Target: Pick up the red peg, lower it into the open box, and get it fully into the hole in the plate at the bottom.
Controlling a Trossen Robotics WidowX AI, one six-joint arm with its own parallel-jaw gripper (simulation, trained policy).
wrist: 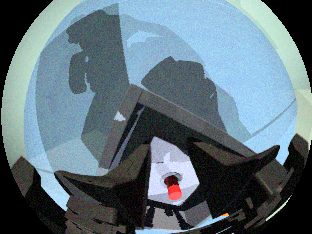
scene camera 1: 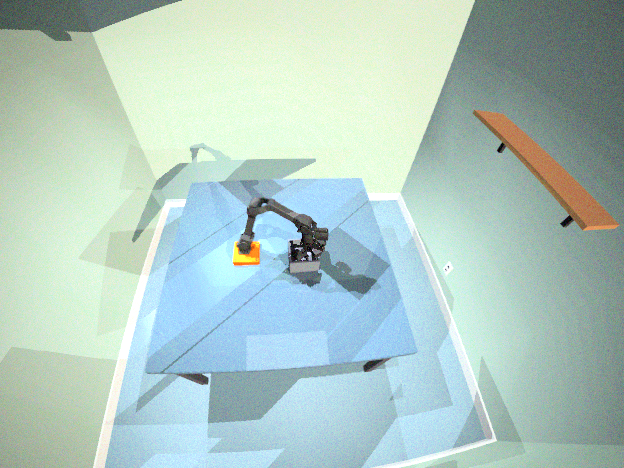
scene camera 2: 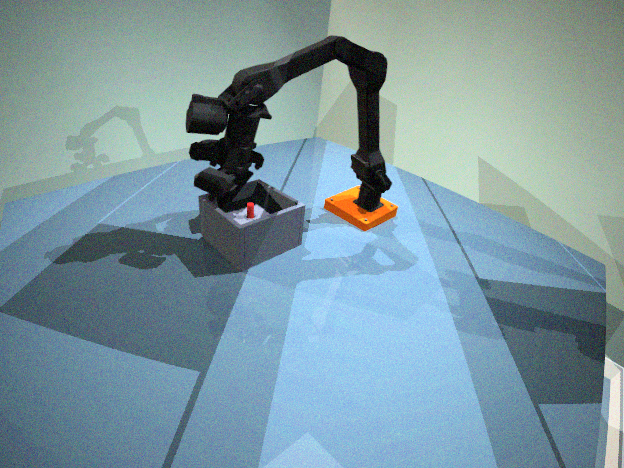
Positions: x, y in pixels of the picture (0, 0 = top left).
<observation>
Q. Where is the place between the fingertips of the gripper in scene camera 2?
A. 224, 204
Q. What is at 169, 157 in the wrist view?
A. A plate.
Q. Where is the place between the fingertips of the gripper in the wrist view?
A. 168, 143
</observation>
